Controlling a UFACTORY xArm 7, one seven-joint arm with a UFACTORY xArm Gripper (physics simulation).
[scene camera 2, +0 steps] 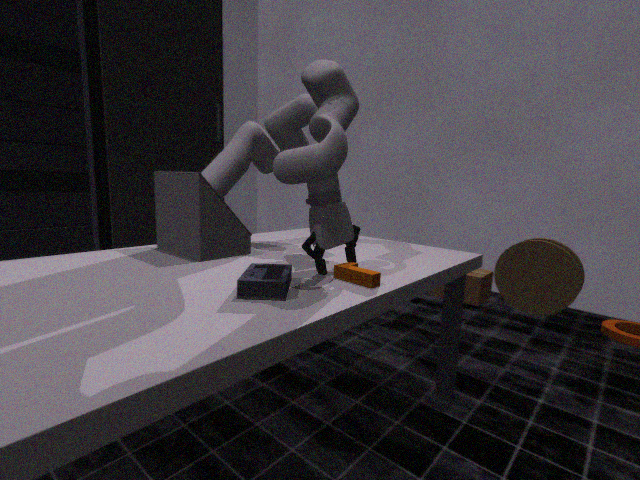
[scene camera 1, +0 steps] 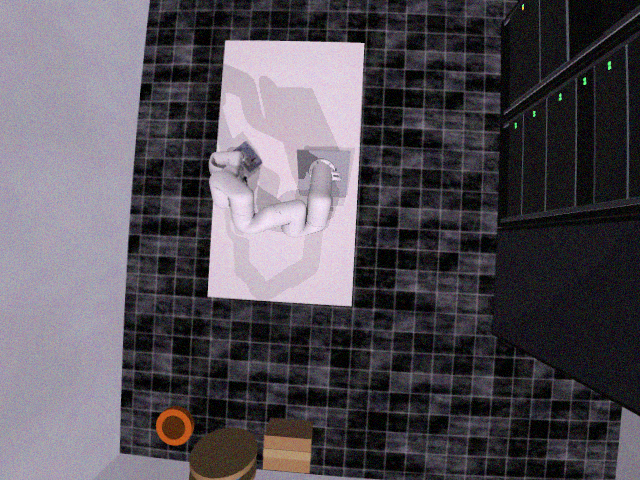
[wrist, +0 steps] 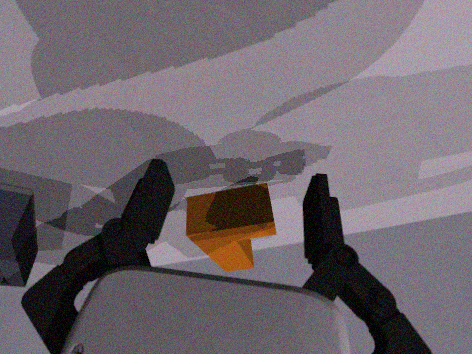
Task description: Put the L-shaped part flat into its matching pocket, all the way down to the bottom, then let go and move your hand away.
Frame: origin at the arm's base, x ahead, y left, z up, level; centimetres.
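Where they show: gripper, fingertip midpoint: (scene camera 2: 337,268) (wrist: 237,180); arm's base, origin of the base link: (scene camera 2: 200,198) (scene camera 1: 322,171).
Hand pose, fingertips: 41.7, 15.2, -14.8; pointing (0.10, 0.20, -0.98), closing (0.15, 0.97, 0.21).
Note:
Things, the pixels of their centre, and the offset from my fingertips, as dx, dy, dz. Level surfaces: height alone.
- orange L-shaped part, body centre: (wrist: 242,235) (scene camera 2: 360,274) +8.1, -1.0, +0.4
- dark block with pockets, body centre: (scene camera 2: 266,280) (scene camera 1: 247,157) +0.5, -21.6, +0.7
- white table, its level: dz -1.1
The orange L-shaped part (scene camera 2: 356,274) (wrist: 239,212) lies flat on the table near its edge, beside the dark block; the arm hides it in scene camera 1. The dark block with pockets (scene camera 2: 263,282) (wrist: 14,235) (scene camera 1: 249,156) stands on the table, to the left of the part in scene camera 2. My gripper (scene camera 2: 337,266) (wrist: 237,180) is open, with nothing between its fingers. Its fingertips are low over the table, close to the part and behind it in scene camera 2. In the wrist view the part shows in the gap between the two fingers, beyond the tips.
The white table (scene camera 1: 279,268) (scene camera 2: 170,330) carries the arm's wedge-shaped base (scene camera 2: 178,214). A dark server rack (scene camera 1: 563,268) stands off the table's side. On the floor are an orange ring-like object (scene camera 1: 159,426), a round brown stool-like object (scene camera 1: 223,454) and a tan box (scene camera 1: 287,454).

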